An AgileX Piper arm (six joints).
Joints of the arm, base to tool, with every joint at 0 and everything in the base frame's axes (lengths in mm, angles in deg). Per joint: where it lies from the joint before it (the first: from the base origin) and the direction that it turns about. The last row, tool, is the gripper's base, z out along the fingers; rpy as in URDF.
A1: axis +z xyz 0 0 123
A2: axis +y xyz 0 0 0
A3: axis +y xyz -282.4 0 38.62
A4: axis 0.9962 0 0.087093 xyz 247.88 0 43.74
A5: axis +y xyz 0 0 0
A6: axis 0.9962 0 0.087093 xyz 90.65 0 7.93
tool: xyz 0 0 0 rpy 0 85 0
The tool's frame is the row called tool.
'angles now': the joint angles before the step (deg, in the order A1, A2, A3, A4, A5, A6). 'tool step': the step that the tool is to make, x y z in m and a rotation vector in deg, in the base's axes. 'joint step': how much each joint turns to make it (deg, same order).
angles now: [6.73, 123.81, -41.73, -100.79, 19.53, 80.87]
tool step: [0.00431, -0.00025, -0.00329, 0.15, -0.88, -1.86]
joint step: [0.00, 1.09, -1.07, -0.45, 0.54, 2.42]
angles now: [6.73, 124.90, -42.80, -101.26, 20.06, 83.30]
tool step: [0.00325, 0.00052, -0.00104, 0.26, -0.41, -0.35]
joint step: [0.00, 0.45, -0.74, -0.08, -0.10, 0.49]
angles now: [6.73, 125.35, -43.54, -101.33, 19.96, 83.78]
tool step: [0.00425, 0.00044, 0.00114, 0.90, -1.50, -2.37]
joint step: [0.00, 0.06, -0.79, 0.05, 0.03, 2.58]
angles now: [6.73, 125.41, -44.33, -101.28, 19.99, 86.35]
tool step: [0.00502, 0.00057, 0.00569, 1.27, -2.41, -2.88]
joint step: [-0.01, -0.84, -0.62, -0.01, 0.00, 3.23]
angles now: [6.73, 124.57, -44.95, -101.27, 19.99, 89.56]
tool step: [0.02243, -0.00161, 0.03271, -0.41, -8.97, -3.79]
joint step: [0.00, -4.34, -2.81, 0.12, 2.89, 3.21]
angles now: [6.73, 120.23, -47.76, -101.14, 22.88, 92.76]
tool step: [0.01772, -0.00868, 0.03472, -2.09, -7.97, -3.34]
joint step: [-0.86, -4.03, -2.74, 0.52, 3.84, 0.46]
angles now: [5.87, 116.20, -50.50, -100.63, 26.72, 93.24]
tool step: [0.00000, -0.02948, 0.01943, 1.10, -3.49, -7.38]
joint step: [-4.63, -3.08, -0.37, 2.82, 0.67, -0.01]
